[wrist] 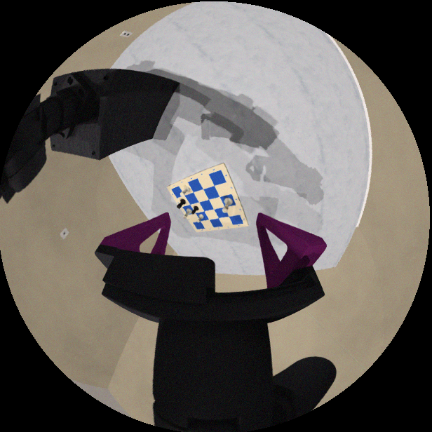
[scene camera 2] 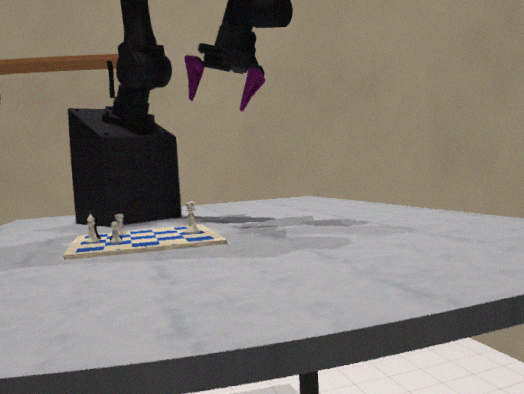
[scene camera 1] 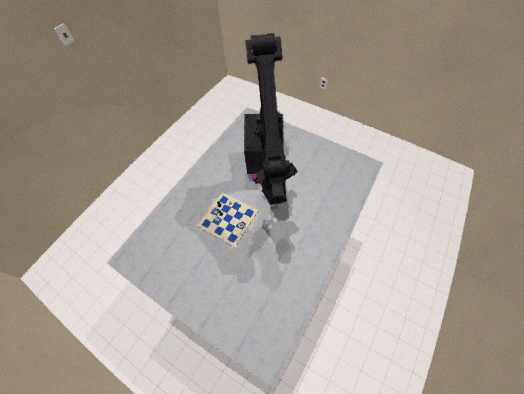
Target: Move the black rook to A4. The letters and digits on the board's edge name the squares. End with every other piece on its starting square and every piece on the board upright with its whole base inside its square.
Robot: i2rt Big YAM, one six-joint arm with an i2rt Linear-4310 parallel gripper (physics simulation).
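Where they show: gripper, fingertip midpoint: (scene camera 2: 215, 105) (scene camera 1: 263, 192); arm's base, origin of the base link: (scene camera 2: 128, 121).
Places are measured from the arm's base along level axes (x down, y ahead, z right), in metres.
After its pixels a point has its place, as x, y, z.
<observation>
The blue-and-cream chessboard (scene camera 1: 228, 218) @[0.228, 0.410, -0.044] (scene camera 2: 145, 245) @[0.228, 0.500, -0.049] (wrist: 211, 192) lies flat on the table. Two black pieces stand close together on it: one black piece (scene camera 1: 219, 204) @[0.216, 0.380, 0.037] (wrist: 181, 204) near an edge, another black piece (scene camera 1: 220, 213) @[0.213, 0.416, -0.001] (wrist: 195, 209) further in. They are too small to tell which is the rook. In the scene camera 2 view white pieces mostly hide them. The edge letters and digits are unreadable. My gripper (scene camera 2: 217, 105) @[0.015, 0.295, -0.180] (wrist: 213, 217) is open and empty, high above the table. In the scene camera 1 view the arm mostly hides its magenta fingers.
A tall white piece (scene camera 1: 241, 225) @[0.214, 0.408, -0.125] (scene camera 2: 191, 217) @[0.203, 0.408, -0.118] (wrist: 228, 202) stands apart from the others. Several smaller white pieces stand around the black ones, including a white pawn (scene camera 2: 115, 234) @[0.215, 0.453, -0.005] (wrist: 201, 217). The arm's black base block (scene camera 1: 253, 150) @[0.045, 0.113, 0.011] (scene camera 2: 127, 175) @[0.129, 0.111, 0.001] (wrist: 135, 117) stands beyond the board.
</observation>
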